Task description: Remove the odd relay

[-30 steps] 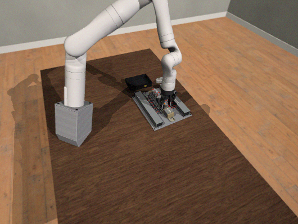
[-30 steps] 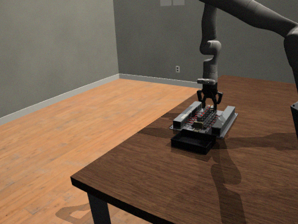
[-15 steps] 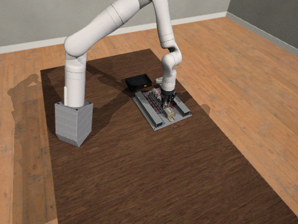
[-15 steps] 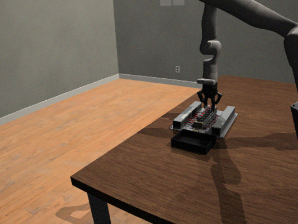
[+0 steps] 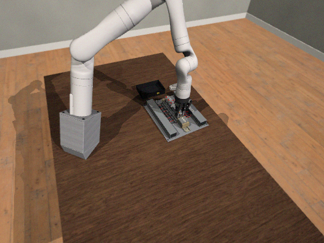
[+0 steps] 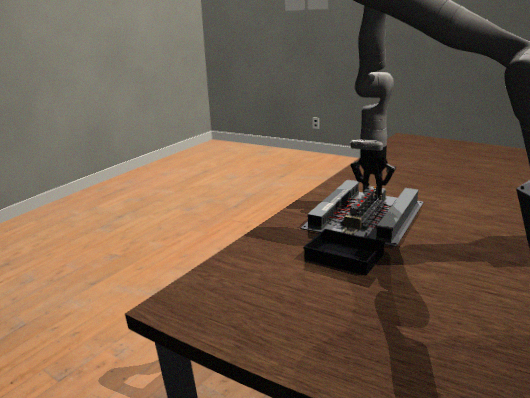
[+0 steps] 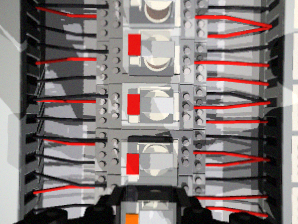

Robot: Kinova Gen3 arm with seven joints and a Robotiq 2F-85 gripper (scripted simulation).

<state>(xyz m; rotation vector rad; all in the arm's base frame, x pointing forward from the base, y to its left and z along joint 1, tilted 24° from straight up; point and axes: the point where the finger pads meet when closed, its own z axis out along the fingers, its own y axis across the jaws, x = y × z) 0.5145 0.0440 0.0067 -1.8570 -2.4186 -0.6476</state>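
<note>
My gripper is now 1 cm past the relay panel, 5 cm to the right of it and 3 cm above it. Round my hand: relay 2 cm behind, 6 cm to the left, 1 cm below; then black parts tray 12 cm behind, 29 cm to the left, 4 cm below.
</note>
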